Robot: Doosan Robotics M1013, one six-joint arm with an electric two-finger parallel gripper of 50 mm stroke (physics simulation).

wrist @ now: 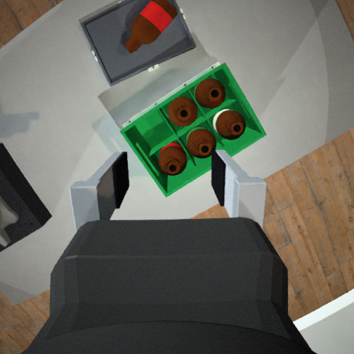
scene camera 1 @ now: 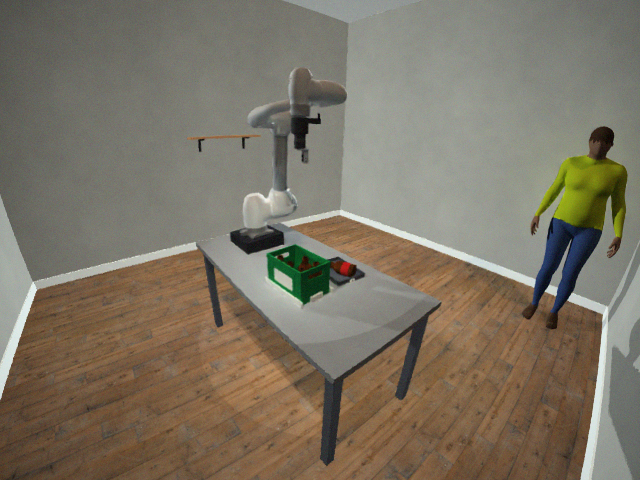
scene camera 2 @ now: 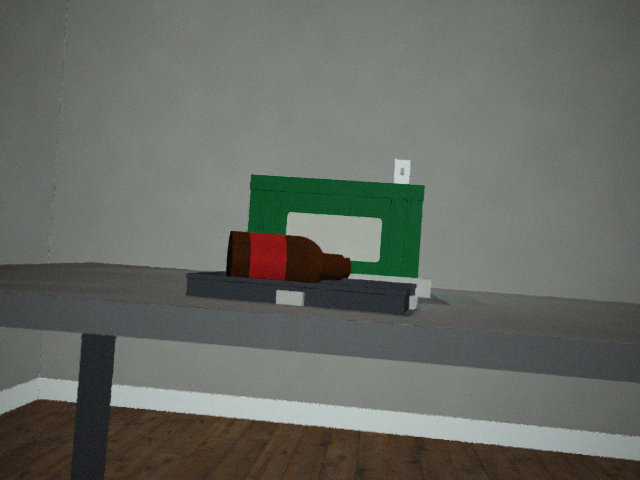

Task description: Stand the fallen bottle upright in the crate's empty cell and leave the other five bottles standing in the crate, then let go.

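Where they show: gripper, fingertip midpoint: (scene camera 1: 304, 162); arm's base at its link origin: (scene camera 1: 256, 232).
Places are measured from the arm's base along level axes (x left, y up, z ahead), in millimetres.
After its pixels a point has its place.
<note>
The fallen bottle (scene camera 1: 344, 267) {x 116, y -14, z 740 mm} (scene camera 2: 268, 256) {x 179, y -29, z 723 mm} (wrist: 153, 21), brown with a red label, lies on its side in the shallow dark tray (scene camera 1: 340, 280) {x 80, y -78, z 750 mm} (scene camera 2: 232, 290) {x 224, y -69, z 755 mm} (wrist: 102, 40). The green crate (scene camera 1: 316, 287) {x -137, y -16, z 795 mm} (scene camera 2: 403, 227) {x -52, y 28, z 549 mm} (wrist: 182, 183) stands beside the tray. In the wrist view five brown bottles stand in it, and the empty cell (wrist: 152, 127) is the corner one on the tray side, towards the robot's base. My gripper (scene camera 1: 305, 156) {x -85, y 550, z 637 mm} (wrist: 169, 168) is open and empty, high above the table and apart from crate and bottles. It does not show in scene camera 2.
The grey table (scene camera 1: 361, 320) {x -101, y -79, z 1055 mm} carries the robot's black base block (scene camera 1: 256, 240) {x -73, y -4, z 125 mm} (wrist: 22, 200) at its far end. A wall shelf (scene camera 1: 223, 137) hangs behind the arm. A person (scene camera 1: 589, 191) in a yellow-green top stands on the floor at the right, apart from the table.
</note>
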